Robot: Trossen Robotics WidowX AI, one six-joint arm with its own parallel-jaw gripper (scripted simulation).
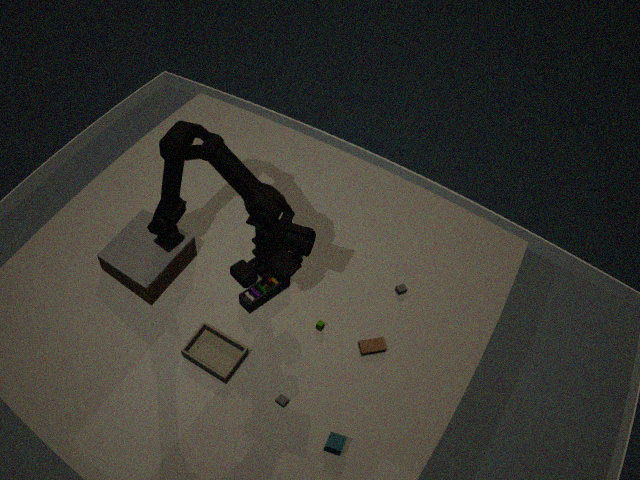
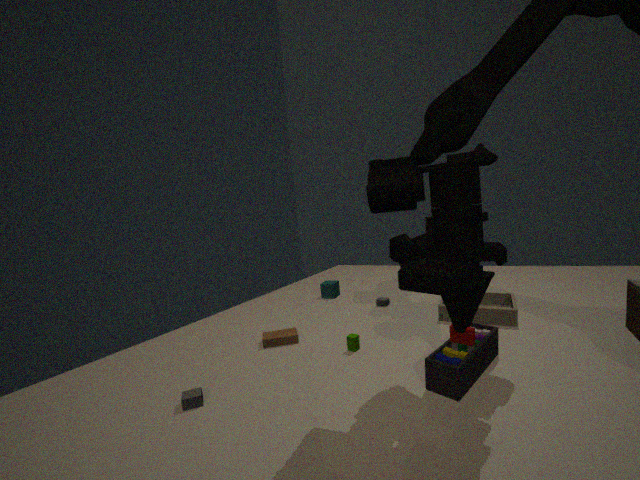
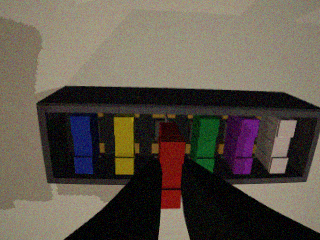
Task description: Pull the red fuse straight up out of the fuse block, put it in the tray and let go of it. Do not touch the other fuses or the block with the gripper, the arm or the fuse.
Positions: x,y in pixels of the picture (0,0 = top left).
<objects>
my gripper: image 1; image 2 462,330; image 3
same spot on my gripper: [image 3: 208,199] = [image 1: 268,276]
same spot on tray: [image 2: 495,308] = [image 1: 214,328]
</objects>
